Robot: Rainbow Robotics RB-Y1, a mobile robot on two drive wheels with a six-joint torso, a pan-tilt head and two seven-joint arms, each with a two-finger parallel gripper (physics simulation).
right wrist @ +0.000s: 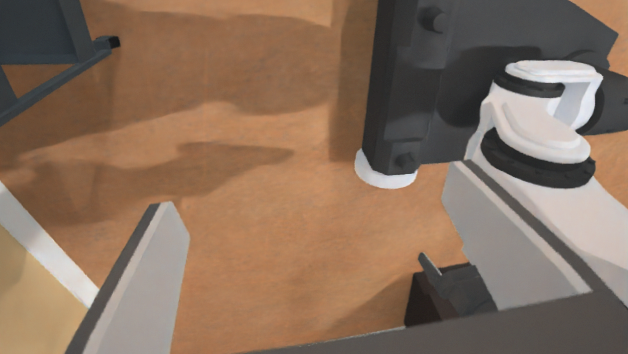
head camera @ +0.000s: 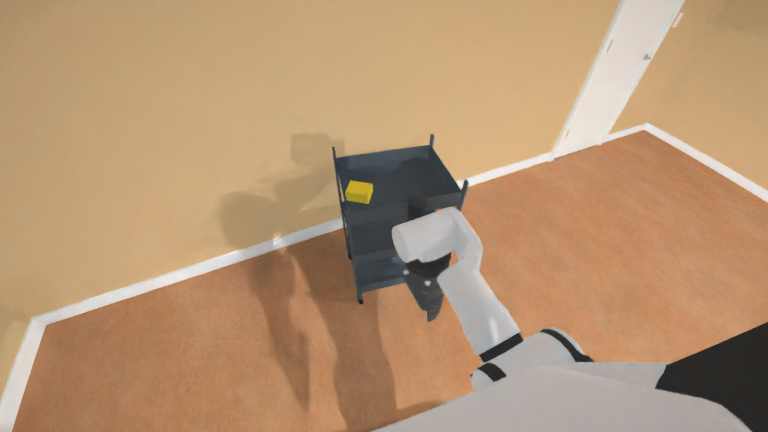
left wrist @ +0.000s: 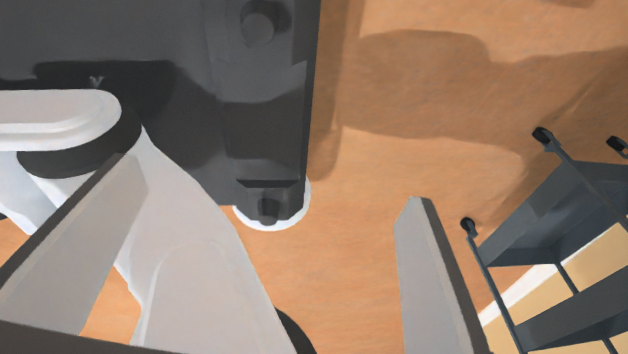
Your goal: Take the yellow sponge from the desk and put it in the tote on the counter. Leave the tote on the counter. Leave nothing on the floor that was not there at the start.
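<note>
A yellow sponge-like block lies at the left front corner of the top tray of a dark grey three-tier cart. No desk, counter or tote can be made out. My right gripper is open and empty, pointing down; in the head view its wrist overlaps the cart's right front part, and its fingers show dark and edge-on below it. My left gripper is open and empty over the floor, beside my base; it does not show in the head view.
The cart stands against the tan wall. A white door is at the upper right. My dark base shows in both wrist views. A dark brown box-like object, partly hidden, shows low in the right wrist view.
</note>
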